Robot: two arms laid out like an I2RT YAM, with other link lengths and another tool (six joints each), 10 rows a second.
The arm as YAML. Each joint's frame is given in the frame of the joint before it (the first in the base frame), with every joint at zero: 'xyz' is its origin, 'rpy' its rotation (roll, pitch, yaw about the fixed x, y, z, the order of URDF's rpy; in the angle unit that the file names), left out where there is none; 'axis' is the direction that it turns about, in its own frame. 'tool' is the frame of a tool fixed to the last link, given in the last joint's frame.
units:
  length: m
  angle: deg
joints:
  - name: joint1
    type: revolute
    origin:
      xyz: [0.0, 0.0, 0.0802]
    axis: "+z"
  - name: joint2
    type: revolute
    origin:
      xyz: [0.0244, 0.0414, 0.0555]
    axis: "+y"
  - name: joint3
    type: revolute
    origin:
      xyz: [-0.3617, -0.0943, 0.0]
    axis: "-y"
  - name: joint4
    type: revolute
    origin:
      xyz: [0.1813, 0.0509, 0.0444]
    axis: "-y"
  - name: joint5
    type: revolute
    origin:
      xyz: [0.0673, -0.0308, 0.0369]
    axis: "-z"
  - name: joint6
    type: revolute
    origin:
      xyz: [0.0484, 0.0, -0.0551]
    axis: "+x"
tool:
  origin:
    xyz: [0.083, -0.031, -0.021]
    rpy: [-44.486, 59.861, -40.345]
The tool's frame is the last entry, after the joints.
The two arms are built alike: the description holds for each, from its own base.
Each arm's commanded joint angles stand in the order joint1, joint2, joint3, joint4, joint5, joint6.
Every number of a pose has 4 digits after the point.
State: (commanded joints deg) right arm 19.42 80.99 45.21 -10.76 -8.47 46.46; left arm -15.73 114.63 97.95 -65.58 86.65 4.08
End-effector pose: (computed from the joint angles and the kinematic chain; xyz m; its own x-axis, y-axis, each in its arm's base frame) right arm 0.2301 0.0604 0.2412 -0.5133 0.3014 -0.8035 -0.0833 0.9144 0.3962; left arm 0.2696 -0.2481 0.4042 -0.9836 -0.1358 0.1184 -0.1319 0.0954 -0.9867
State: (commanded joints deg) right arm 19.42 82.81 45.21 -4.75 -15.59 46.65; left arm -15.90 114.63 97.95 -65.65 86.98 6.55
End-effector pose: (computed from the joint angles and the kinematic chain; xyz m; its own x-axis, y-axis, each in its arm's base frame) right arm 0.2436 0.0824 0.2467 -0.5106 0.3434 -0.7883 -0.1770 0.8552 0.4872; left arm 0.2677 -0.2483 0.4039 -0.9883 -0.1281 0.0824 -0.0930 0.0797 -0.9925
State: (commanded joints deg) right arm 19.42 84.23 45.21 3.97 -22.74 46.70; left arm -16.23 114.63 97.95 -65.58 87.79 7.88
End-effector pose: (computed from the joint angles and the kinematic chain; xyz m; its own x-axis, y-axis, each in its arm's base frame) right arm 0.2612 0.1053 0.2612 -0.4720 0.3879 -0.7917 -0.3051 0.7706 0.5595; left arm 0.2656 -0.2493 0.4050 -0.9909 -0.1180 0.0654 -0.0729 0.0604 -0.9955
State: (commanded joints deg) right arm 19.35 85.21 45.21 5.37 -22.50 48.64; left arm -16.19 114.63 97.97 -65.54 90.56 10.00
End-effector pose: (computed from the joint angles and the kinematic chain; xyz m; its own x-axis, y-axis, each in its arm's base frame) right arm 0.2664 0.1074 0.2598 -0.4732 0.4143 -0.7774 -0.2804 0.7658 0.5788; left arm 0.2645 -0.2475 0.4103 -0.9929 -0.1085 0.0488 -0.0496 0.0044 -0.9988
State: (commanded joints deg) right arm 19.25 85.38 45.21 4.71 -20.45 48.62; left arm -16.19 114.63 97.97 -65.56 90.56 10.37
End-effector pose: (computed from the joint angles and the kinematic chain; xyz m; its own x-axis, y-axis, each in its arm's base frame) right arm 0.2679 0.1027 0.2567 -0.4657 0.4097 -0.7844 -0.2526 0.7879 0.5616; left arm 0.2643 -0.2475 0.4101 -0.9932 -0.1084 0.0432 -0.0437 0.0027 -0.9990
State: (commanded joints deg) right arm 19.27 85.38 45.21 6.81 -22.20 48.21; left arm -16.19 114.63 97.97 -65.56 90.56 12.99
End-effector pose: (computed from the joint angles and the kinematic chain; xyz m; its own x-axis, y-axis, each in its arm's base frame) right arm 0.2711 0.1077 0.2621 -0.4517 0.4152 -0.7896 -0.2942 0.7663 0.5712; left arm 0.2634 -0.2472 0.4087 -0.9941 -0.1086 0.0010 0.0001 -0.0101 -0.9999
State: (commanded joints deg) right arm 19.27 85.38 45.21 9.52 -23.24 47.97; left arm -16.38 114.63 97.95 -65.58 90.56 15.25
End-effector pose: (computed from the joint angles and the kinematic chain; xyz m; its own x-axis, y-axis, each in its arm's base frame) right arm 0.2764 0.1118 0.2687 -0.4240 0.4252 -0.7997 -0.3326 0.7481 0.5742; left arm 0.2617 -0.2478 0.4075 -0.9938 -0.1059 -0.0348 0.0373 -0.0211 -0.9991
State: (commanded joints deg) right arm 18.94 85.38 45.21 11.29 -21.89 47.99; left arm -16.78 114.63 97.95 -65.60 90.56 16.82
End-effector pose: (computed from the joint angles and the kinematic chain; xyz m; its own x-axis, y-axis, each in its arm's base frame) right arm 0.2830 0.1092 0.2725 -0.3862 0.4353 -0.8133 -0.3314 0.7573 0.5627; left arm 0.2594 -0.2495 0.4066 -0.9932 -0.0996 -0.0598 0.0630 -0.0292 -0.9976
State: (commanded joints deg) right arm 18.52 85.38 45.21 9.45 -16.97 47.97; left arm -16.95 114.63 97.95 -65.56 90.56 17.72
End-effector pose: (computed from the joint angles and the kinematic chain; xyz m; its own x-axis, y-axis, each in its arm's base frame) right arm 0.2856 0.0963 0.2663 -0.3646 0.4241 -0.8290 -0.2584 0.8092 0.5276; left arm 0.2584 -0.2502 0.4061 -0.9925 -0.0971 -0.0749 0.0785 -0.0341 -0.9963
